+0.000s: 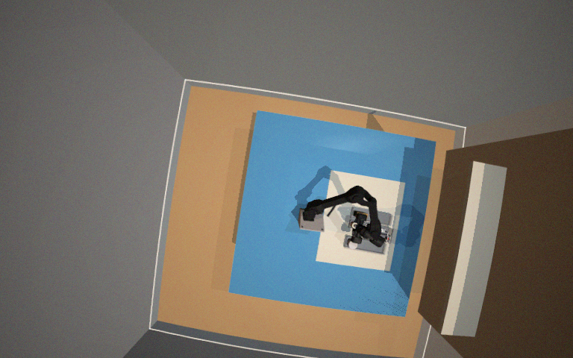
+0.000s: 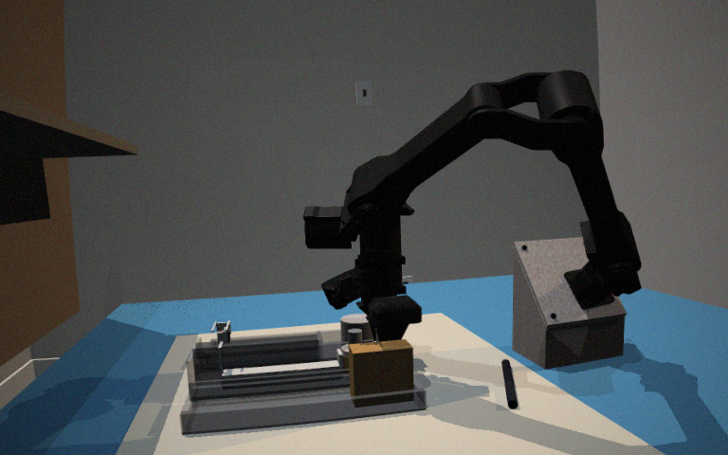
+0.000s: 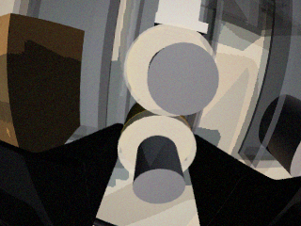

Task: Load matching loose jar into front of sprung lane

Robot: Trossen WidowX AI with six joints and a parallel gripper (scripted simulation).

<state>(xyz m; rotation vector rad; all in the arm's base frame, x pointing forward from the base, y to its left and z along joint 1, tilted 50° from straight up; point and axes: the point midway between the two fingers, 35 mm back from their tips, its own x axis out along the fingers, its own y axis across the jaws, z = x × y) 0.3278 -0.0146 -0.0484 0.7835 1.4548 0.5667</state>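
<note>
My gripper tip is 7 cm to the right of the brown box, 3 cm short of it and 1 cm below it. From my gripper tip the other things lie so: black pen (14 cm behind, 10 cm to the left, 2 cm below).
</note>
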